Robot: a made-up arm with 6 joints. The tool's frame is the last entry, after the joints. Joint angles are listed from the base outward.
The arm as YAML. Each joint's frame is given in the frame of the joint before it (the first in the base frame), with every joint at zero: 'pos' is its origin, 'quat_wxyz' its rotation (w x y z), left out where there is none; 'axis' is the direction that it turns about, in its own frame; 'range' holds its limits. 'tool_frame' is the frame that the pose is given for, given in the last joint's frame.
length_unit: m
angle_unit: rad
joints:
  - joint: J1
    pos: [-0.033, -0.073, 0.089]
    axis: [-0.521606, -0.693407, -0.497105]
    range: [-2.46, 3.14]
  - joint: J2
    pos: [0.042, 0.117, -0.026]
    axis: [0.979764, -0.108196, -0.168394]
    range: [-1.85, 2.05]
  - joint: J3
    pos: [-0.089, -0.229, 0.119]
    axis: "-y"
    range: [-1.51, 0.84]
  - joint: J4
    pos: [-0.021, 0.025, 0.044]
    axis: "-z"
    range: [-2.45, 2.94]
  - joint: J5
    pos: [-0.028, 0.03, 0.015]
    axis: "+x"
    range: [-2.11, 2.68]
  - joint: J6
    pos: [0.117, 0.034, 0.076]
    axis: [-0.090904, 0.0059, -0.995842]
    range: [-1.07, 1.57]
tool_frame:
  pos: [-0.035, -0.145, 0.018]
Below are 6 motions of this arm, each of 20 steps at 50 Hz.
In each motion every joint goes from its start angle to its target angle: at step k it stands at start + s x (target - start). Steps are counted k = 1, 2, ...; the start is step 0. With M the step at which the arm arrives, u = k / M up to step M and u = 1 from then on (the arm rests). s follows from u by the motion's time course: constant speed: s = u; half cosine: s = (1 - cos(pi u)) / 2; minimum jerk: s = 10 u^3 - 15 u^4 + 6 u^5.
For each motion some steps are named. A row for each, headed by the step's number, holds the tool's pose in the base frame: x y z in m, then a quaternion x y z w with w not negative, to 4 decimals.
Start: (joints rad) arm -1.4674 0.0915 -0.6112 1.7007 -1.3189 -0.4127
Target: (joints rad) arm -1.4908 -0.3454 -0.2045 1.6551 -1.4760 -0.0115
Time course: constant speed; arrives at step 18
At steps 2, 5, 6, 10, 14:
2: 0.2325 -0.1520 -0.0670 -0.5523 0.7126 0.3130 0.2986
5: 0.2546 -0.1405 -0.0358 -0.5902 0.6787 0.2857 0.3308
6: 0.2612 -0.1364 -0.0251 -0.6023 0.6667 0.2763 0.3412
10: 0.2830 -0.1186 0.0186 -0.6480 0.6149 0.2376 0.3816
14: 0.2980 -0.0992 0.0632 -0.6887 0.5576 0.1970 0.4194

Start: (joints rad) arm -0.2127 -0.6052 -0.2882 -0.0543 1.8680 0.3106
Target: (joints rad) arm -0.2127 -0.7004 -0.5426 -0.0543 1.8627 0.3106
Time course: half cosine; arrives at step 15
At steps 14, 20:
14: -0.0473 -0.1297 0.2831 0.4780 0.3508 -0.3394 0.7303
20: -0.0473 -0.1295 0.2834 0.4771 0.3510 -0.3406 0.7302

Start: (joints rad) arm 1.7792 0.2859 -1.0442 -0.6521 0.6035 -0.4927
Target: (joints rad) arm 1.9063 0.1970 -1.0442 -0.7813 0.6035 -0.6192
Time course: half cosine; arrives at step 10
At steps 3, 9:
3: -0.0906 -0.1610 0.1698 0.0907 -0.2110 0.1810 0.9563
9: -0.0773 -0.1303 0.1767 0.0435 -0.2126 0.2231 0.9503

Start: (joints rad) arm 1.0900 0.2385 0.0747 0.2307 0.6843 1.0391
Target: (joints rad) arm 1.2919 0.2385 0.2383 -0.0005 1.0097 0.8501
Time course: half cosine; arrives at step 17
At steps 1, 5, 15, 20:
1: -0.3024 -0.0485 0.1092 0.3677 -0.3751 -0.5538 0.6460
5: -0.3023 -0.0572 0.0949 0.3734 -0.4008 -0.5033 0.6682
15: -0.2850 -0.0939 0.0546 0.3591 -0.4841 -0.2912 0.7429
20: -0.2838 -0.0955 0.0535 0.3572 -0.4868 -0.2818 0.7456

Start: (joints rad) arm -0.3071 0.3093 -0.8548 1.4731 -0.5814 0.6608
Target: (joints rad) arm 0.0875 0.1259 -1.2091 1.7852 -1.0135 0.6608
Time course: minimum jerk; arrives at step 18
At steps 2, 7, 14, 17, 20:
2: 0.0881 -0.1940 0.1857 -0.5804 0.4627 -0.4768 0.4709
7: 0.0911 -0.1780 0.1828 -0.6585 0.4420 -0.4738 0.3828
14: 0.0842 -0.1672 0.1654 -0.7701 0.4303 -0.4482 0.1445
17: 0.0819 -0.1682 0.1631 -0.7773 0.4322 -0.4430 0.1132
20: 0.0819 -0.1682 0.1630 -0.7774 0.4322 -0.4429 0.1125

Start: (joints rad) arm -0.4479 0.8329 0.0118 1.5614 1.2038 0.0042
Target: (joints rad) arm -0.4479 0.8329 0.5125 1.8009 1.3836 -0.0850
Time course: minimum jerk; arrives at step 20
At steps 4, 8, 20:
4: -0.2487 -0.1868 -0.0209 0.5352 -0.0064 -0.7758 0.3341
8: -0.2489 -0.1667 -0.0305 0.5395 -0.0848 -0.7880 0.2843
20: -0.2314 -0.1197 -0.0581 0.5224 -0.2770 -0.7950 0.1351

